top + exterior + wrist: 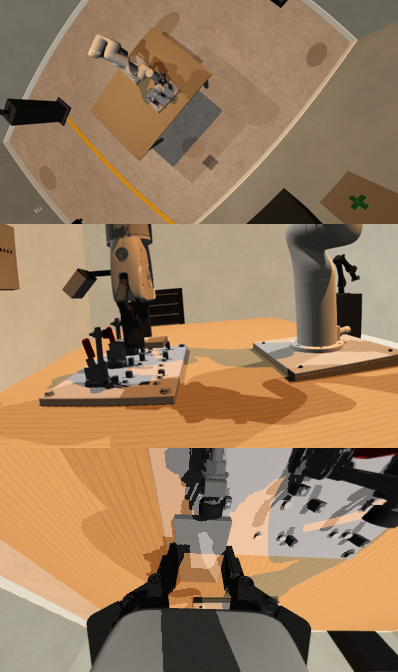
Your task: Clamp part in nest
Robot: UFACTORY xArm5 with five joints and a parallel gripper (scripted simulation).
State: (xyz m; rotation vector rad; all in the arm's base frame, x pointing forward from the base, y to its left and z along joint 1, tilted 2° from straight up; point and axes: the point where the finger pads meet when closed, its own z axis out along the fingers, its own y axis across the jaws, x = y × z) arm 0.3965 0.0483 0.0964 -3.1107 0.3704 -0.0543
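My gripper is now 8 cm short of the clamp, 2 cm to the left of it and 4 cm above it. Round my hand: fixture plate: 3 cm ahead, 12 cm to the right, 9 cm below; flat tan part: 2 cm below.
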